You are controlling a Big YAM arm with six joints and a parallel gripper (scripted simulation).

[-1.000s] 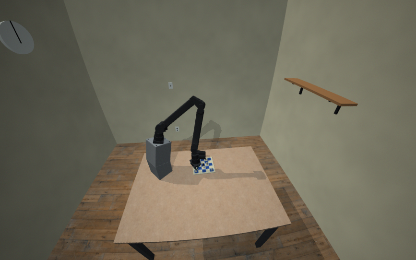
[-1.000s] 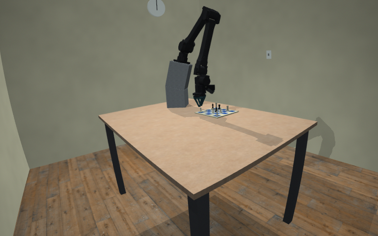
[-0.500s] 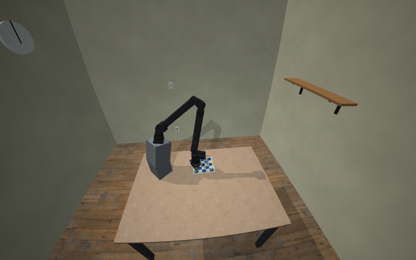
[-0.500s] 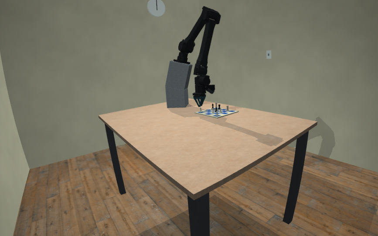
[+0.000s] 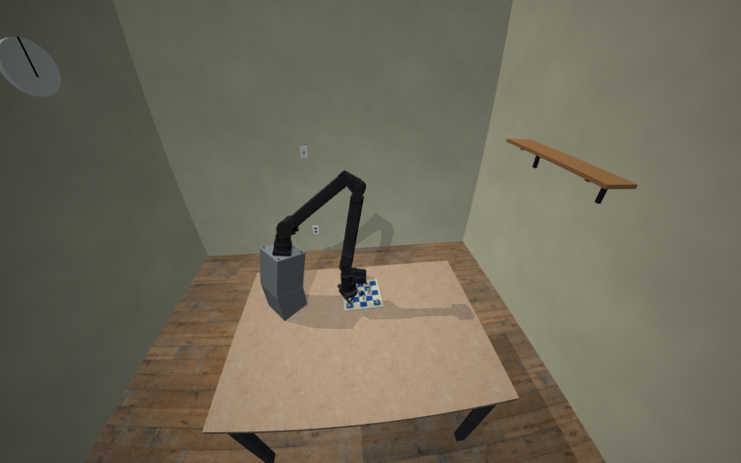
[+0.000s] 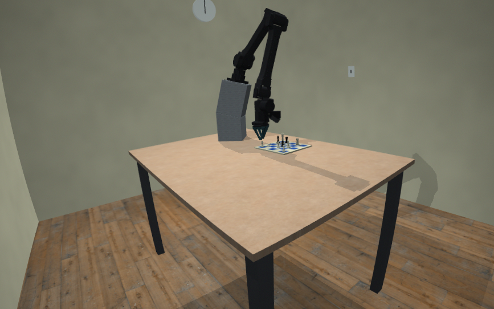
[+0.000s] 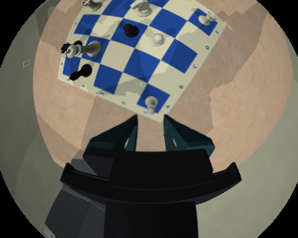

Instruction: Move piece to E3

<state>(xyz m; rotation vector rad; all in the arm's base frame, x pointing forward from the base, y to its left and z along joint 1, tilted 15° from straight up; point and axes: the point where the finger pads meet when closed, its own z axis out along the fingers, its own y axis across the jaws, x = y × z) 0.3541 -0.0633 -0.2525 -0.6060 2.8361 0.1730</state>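
Now: the chessboard 9 cm ahead of my hand, 7 cm to the left of it and 5 cm below it.
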